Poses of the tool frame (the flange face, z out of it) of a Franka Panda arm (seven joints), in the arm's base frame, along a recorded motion.
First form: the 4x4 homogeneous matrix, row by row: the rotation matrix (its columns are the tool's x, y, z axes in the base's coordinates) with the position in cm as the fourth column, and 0 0 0 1 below. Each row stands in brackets.
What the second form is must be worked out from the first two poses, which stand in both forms.
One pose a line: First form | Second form
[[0.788, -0.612, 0.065, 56.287], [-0.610, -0.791, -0.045, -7.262], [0.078, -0.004, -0.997, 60.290], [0, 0, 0, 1]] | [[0.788, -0.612, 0.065, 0.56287], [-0.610, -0.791, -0.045, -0.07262], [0.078, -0.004, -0.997, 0.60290], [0, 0, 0, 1]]
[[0.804, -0.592, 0.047, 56.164], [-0.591, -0.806, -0.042, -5.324], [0.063, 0.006, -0.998, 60.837], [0, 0, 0, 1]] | [[0.804, -0.592, 0.047, 0.56164], [-0.591, -0.806, -0.042, -0.05324], [0.063, 0.006, -0.998, 0.60837], [0, 0, 0, 1]]
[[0.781, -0.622, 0.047, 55.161], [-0.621, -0.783, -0.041, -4.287], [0.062, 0.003, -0.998, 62.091], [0, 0, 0, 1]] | [[0.781, -0.622, 0.047, 0.55161], [-0.621, -0.783, -0.041, -0.04287], [0.062, 0.003, -0.998, 0.62091], [0, 0, 0, 1]]
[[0.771, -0.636, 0.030, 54.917], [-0.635, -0.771, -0.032, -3.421], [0.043, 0.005, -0.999, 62.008], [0, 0, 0, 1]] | [[0.771, -0.636, 0.030, 0.54917], [-0.635, -0.771, -0.032, -0.03421], [0.043, 0.005, -0.999, 0.62008], [0, 0, 0, 1]]
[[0.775, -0.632, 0.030, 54.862], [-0.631, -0.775, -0.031, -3.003], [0.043, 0.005, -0.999, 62.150], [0, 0, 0, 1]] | [[0.775, -0.632, 0.030, 0.54862], [-0.631, -0.775, -0.031, -0.03003], [0.043, 0.005, -0.999, 0.62150], [0, 0, 0, 1]]
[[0.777, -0.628, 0.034, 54.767], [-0.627, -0.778, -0.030, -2.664], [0.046, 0.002, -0.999, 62.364], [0, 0, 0, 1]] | [[0.777, -0.628, 0.034, 0.54767], [-0.627, -0.778, -0.030, -0.02664], [0.046, 0.002, -0.999, 0.62364], [0, 0, 0, 1]]
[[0.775, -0.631, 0.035, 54.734], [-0.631, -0.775, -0.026, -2.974], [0.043, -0.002, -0.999, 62.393], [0, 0, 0, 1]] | [[0.775, -0.631, 0.035, 0.54734], [-0.631, -0.775, -0.026, -0.02974], [0.043, -0.002, -0.999, 0.62393], [0, 0, 0, 1]]
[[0.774, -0.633, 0.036, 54.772], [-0.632, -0.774, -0.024, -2.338], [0.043, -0.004, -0.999, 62.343], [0, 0, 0, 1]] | [[0.774, -0.633, 0.036, 0.54772], [-0.632, -0.774, -0.024, -0.02338], [0.043, -0.004, -0.999, 0.62343], [0, 0, 0, 1]]
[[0.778, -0.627, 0.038, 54.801], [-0.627, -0.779, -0.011, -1.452], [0.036, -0.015, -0.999, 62.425], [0, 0, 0, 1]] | [[0.778, -0.627, 0.038, 0.54801], [-0.627, -0.779, -0.011, -0.01452], [0.036, -0.015, -0.999, 0.62425], [0, 0, 0, 1]]
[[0.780, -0.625, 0.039, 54.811], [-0.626, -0.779, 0.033, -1.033], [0.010, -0.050, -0.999, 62.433], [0, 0, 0, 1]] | [[0.780, -0.625, 0.039, 0.54811], [-0.626, -0.779, 0.033, -0.01033], [0.010, -0.050, -0.999, 0.62433], [0, 0, 0, 1]]
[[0.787, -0.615, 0.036, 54.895], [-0.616, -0.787, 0.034, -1.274], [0.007, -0.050, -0.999, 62.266], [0, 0, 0, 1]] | [[0.787, -0.615, 0.036, 0.54895], [-0.616, -0.787, 0.034, -0.01274], [0.007, -0.050, -0.999, 0.62266], [0, 0, 0, 1]]
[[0.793, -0.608, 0.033, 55.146], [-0.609, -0.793, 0.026, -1.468], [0.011, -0.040, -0.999, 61.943], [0, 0, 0, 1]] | [[0.793, -0.608, 0.033, 0.55146], [-0.609, -0.793, 0.026, -0.01468], [0.011, -0.040, -0.999, 0.61943], [0, 0, 0, 1]]
